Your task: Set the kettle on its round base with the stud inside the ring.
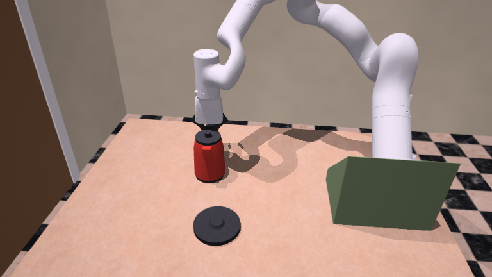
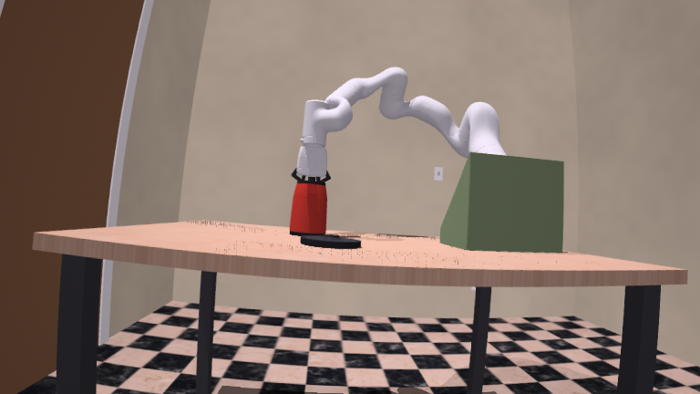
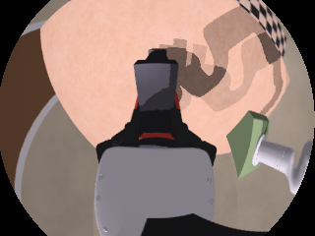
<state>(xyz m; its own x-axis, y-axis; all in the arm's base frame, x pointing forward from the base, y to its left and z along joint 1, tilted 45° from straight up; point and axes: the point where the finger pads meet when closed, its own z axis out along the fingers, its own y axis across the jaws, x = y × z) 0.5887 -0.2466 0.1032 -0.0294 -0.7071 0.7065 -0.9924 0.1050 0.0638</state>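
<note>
My gripper is now 5 cm above the red kettle and 3 cm to the right of it. Round my hand: round kettle base (33 cm to the left, 13 cm below, 4 cm behind).
</note>
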